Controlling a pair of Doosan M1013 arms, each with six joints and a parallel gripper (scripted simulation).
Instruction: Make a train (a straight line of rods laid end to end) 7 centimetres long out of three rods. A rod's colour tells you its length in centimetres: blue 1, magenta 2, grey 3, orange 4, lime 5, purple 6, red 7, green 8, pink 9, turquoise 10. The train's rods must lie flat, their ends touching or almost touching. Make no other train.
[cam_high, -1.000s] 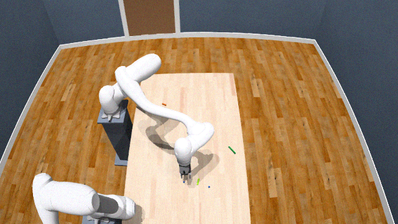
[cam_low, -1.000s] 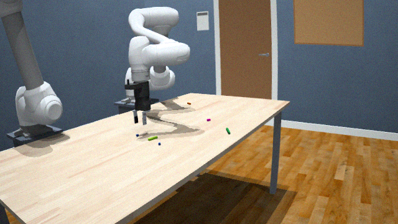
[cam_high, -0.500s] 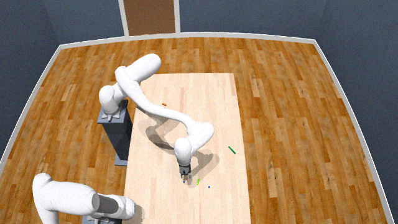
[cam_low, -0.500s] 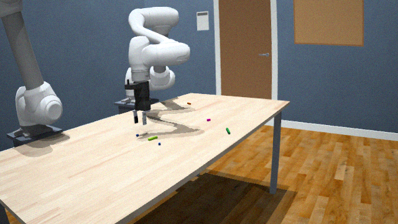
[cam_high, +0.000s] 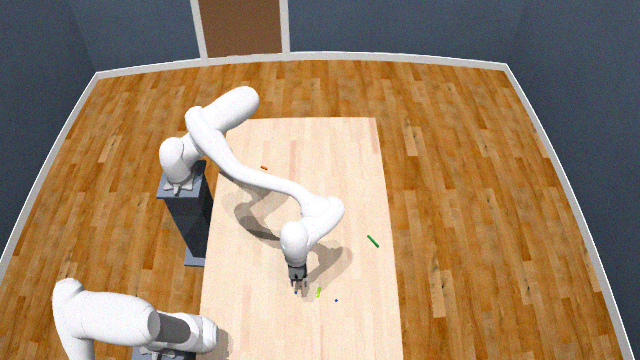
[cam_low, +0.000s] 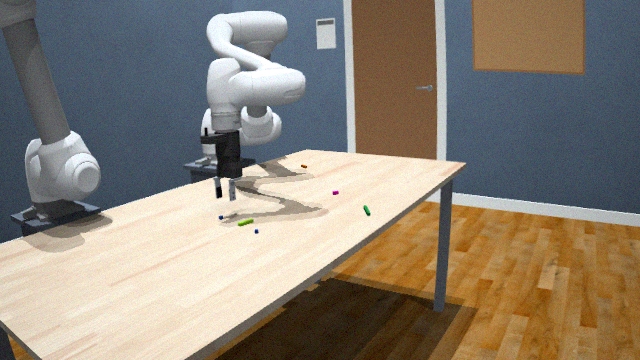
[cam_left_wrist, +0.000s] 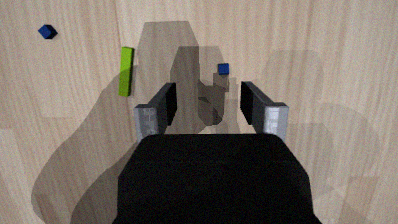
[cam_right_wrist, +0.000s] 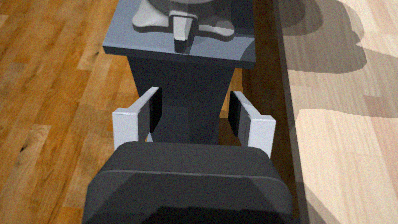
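The lime rod lies 80 mm ahead of my left hand, 20 mm to the right of it and 70 mm below it. Also, from my left hand: orange rod (170 mm behind, 720 mm to the left, 70 mm below); magenta rod (170 mm ahead, 380 mm to the left, 70 mm below); green rod (350 mm ahead, 230 mm to the left, 70 mm below).
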